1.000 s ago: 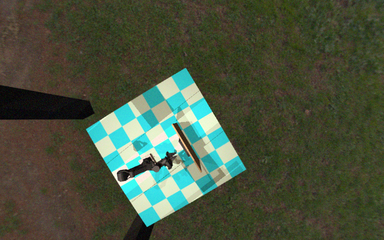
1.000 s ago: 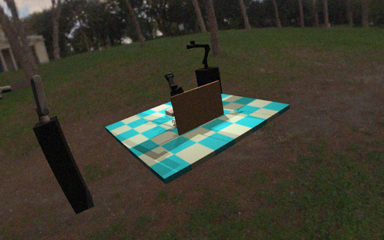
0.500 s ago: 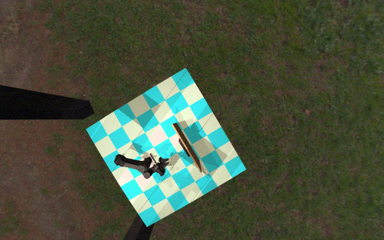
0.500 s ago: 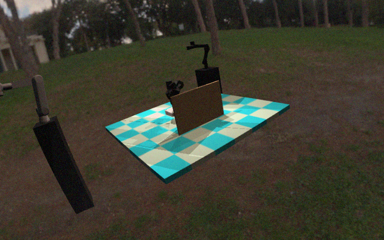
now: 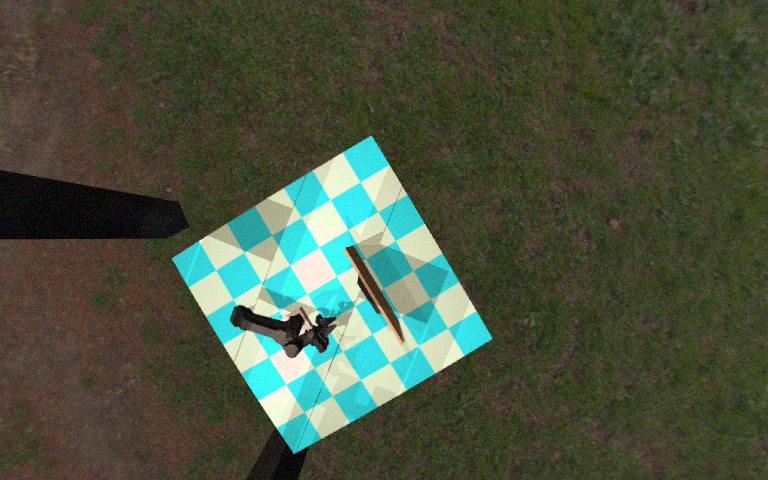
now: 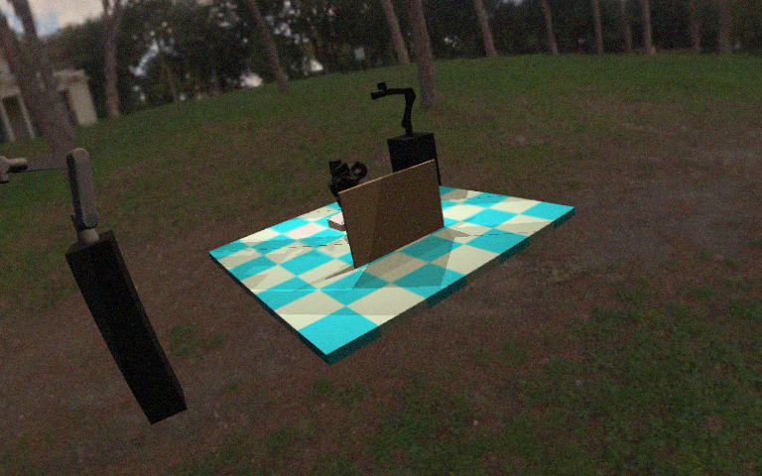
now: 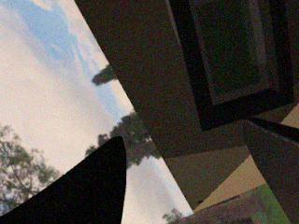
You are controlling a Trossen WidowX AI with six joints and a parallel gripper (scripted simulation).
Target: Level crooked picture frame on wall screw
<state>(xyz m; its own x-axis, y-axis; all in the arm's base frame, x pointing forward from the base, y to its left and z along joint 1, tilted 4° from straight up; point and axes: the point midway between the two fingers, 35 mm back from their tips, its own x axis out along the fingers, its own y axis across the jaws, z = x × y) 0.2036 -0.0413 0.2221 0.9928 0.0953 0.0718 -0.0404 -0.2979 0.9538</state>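
Right now my gripper tip is 19 cm short of the picture frame, 4 cm to the right of it and 9 cm above it. From my gripper tip the other things lie so: wall panel: 20 cm ahead, 4 cm to the left, 10 cm below.
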